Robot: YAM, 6 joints.
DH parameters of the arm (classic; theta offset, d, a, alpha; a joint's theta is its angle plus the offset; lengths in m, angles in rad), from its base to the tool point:
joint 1: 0 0.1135 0.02 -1.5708
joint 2: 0 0 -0.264 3.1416
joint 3: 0.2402 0 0.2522 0
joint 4: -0.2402 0 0.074 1.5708
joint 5: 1.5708 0 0 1.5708
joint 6: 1.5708 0.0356 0 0
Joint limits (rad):
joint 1: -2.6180..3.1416
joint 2: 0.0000..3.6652
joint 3: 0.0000..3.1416
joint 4: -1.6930..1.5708
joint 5: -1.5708..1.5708
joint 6: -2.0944..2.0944
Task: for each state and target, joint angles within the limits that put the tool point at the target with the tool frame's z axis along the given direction. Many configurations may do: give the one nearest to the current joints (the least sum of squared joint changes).
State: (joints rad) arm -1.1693 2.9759 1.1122 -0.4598 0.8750 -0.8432
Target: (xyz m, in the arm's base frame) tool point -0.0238 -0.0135 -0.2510 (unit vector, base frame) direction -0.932 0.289 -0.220
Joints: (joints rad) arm -1.1954 3.6635 1.1973 -0.3296 0.8647 -0.8432
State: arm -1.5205 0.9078 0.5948 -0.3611 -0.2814 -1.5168
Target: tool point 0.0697 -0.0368 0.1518 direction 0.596 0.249 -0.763
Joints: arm -0.7556 0.5157 0.2963 -1.0194 -0.6312 -1.5168
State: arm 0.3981 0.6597 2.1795 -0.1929 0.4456 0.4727
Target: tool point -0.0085 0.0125 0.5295 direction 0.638 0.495 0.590
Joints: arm 0.1626 0.5034 1.3259 -0.1289 -0.3954 0.4727
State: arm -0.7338 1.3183 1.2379 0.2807 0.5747 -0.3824
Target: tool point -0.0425 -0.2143 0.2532 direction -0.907 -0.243 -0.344
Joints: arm -1.6204 1.1330 0.7720 -0.5133 1.1058 -0.3824
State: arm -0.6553 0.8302 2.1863 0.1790 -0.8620 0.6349
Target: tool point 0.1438 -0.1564 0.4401 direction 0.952 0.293 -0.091
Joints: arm -0.9882 1.1202 1.3541 -0.5490 -1.2729 0.6349
